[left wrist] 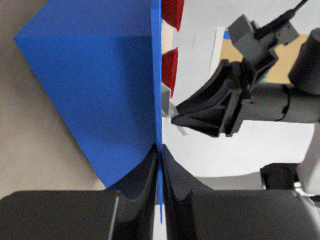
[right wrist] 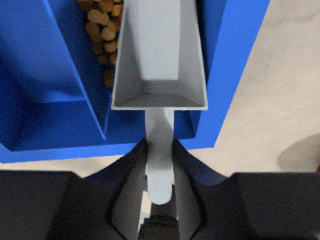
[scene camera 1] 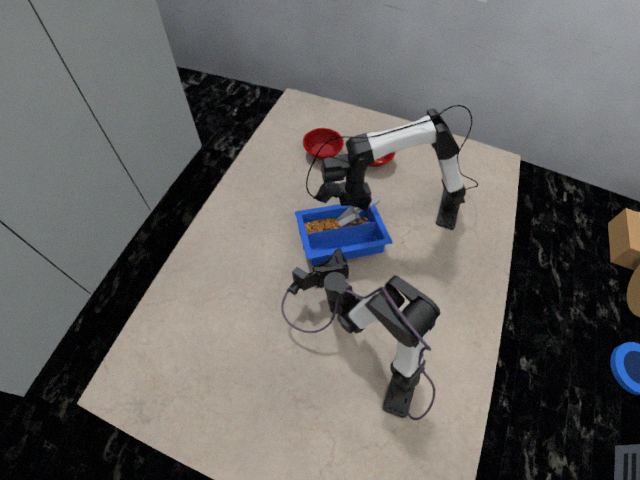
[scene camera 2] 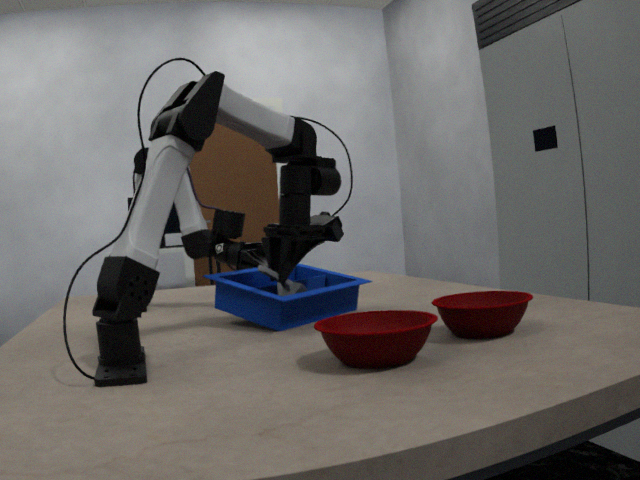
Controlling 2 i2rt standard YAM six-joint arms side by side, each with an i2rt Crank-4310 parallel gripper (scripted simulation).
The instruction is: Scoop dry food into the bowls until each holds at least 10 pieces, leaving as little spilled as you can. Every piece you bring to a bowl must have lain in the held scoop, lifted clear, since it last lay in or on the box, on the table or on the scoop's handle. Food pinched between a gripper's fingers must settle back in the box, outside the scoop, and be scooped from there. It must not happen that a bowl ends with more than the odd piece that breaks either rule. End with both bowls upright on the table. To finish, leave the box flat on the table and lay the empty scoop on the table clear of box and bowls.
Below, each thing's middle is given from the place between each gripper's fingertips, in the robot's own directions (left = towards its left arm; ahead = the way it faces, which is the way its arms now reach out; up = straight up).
The blue box [scene camera 2: 268, 309] is 4 cm ahead of my right hand [scene camera 2: 277, 281], 10 cm to the left of it and 3 cm below it. The rest, counted from my right hand: grey scoop [right wrist: 159, 69] 3 cm ahead, 2 cm to the left, 3 cm below.
The blue box is 20 mm ahead of my left hand, 100 mm to the right of it and 40 mm below it. The rest, counted from my left hand: grey scoop 170 mm to the right, 30 mm below.
